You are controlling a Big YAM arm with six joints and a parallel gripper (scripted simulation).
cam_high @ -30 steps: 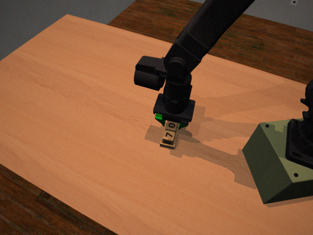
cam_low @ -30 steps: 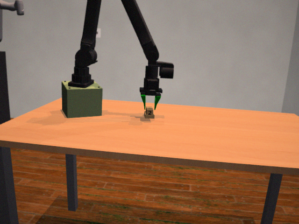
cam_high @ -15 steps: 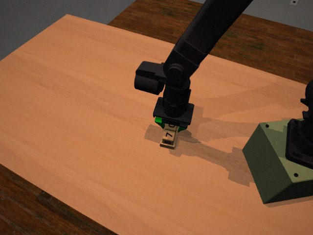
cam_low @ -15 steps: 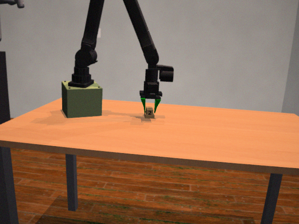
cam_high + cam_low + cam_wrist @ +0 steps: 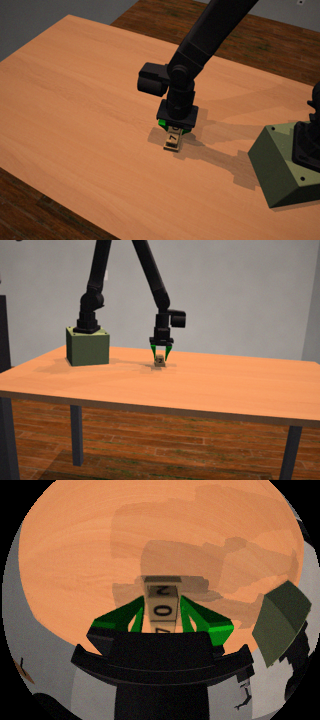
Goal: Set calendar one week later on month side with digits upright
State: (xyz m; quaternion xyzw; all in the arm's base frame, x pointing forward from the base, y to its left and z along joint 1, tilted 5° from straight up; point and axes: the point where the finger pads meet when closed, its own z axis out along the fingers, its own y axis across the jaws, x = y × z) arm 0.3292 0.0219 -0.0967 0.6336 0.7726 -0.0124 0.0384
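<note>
Right now my hand is 20 mm to the right of the tray and 20 mm above it.
</note>
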